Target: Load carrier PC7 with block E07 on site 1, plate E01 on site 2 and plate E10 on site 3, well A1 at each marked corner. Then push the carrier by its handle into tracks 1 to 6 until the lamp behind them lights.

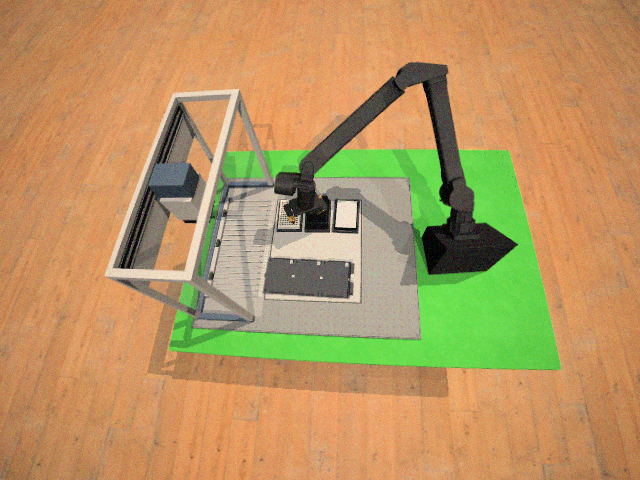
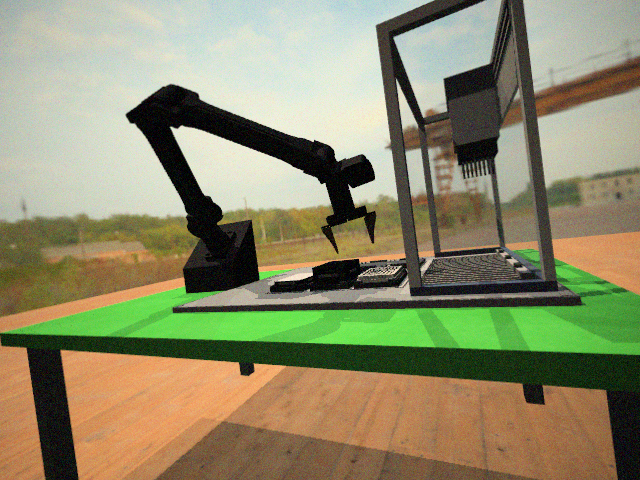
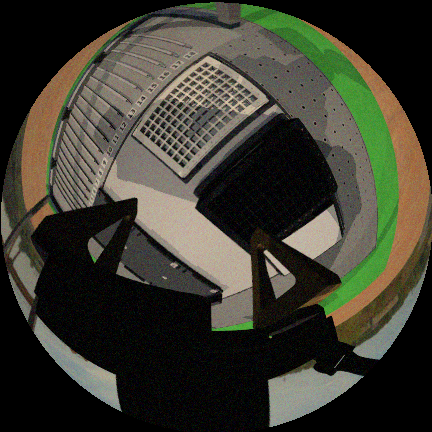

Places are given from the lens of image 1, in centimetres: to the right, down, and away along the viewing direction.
dark carrier (image 1: 307, 277): -4, 14, 112
